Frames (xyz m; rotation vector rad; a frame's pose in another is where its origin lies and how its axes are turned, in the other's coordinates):
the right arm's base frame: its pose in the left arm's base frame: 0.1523 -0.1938 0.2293 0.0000 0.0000 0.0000
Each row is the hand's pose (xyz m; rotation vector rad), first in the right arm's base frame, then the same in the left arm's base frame.
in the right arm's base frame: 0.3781 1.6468 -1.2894 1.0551 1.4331 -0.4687
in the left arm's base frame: 0.5304 1.4530 -1.0601 1.0551 1.4331 -0.4687
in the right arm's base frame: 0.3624 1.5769 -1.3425 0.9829 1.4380 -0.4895
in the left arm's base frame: 0.5147 1.3831 -1.1132 0.9829 1.4380 -0.4895
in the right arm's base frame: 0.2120 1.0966 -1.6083 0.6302 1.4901 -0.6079
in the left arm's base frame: 0.3643 0.9028 -1.3790 0.6302 1.4901 -0.6079
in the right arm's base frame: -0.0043 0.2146 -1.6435 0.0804 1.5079 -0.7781
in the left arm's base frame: 0.1480 0.0208 -1.4142 0.0804 1.5079 -0.7781
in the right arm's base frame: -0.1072 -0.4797 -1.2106 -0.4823 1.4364 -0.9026
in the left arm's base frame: 0.0451 -0.6735 -0.9813 -0.4823 1.4364 -0.9026
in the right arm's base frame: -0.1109 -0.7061 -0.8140 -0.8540 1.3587 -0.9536
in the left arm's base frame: 0.0414 -0.8999 -0.5847 -0.8540 1.3587 -0.9536
